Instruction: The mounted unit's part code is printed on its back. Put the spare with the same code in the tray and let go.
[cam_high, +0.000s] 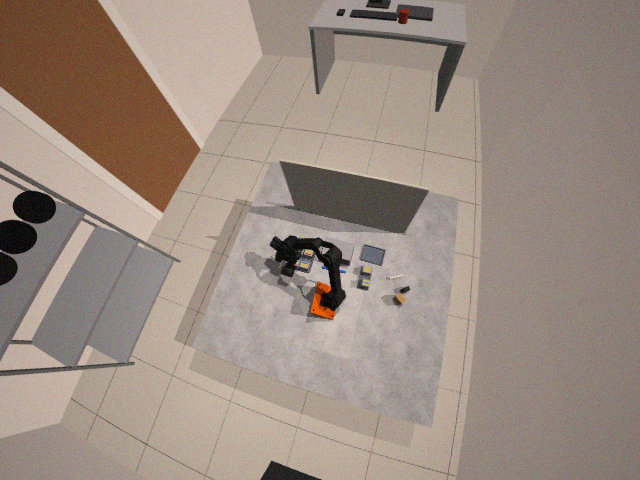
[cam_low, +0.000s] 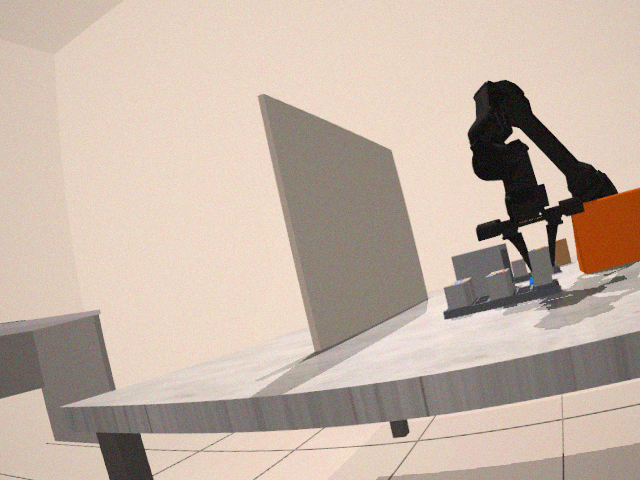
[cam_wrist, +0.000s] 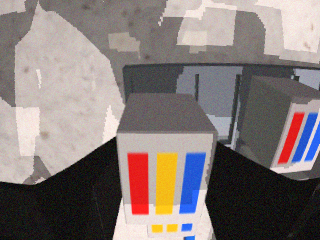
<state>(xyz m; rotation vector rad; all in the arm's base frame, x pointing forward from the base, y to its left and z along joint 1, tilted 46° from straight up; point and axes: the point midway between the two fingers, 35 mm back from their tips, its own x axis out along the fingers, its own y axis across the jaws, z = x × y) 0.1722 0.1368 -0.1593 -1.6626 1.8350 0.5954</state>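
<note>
My gripper tip is 11 cm short of the grey mounted unit, 21 cm to the left of it and 1 cm below it. From my gripper tip the other things lie so: tall panel 35 cm ahead, 24 cm to the right, 18 cm above; then small tan block 9 cm behind, 59 cm to the right, 1 cm below.
</note>
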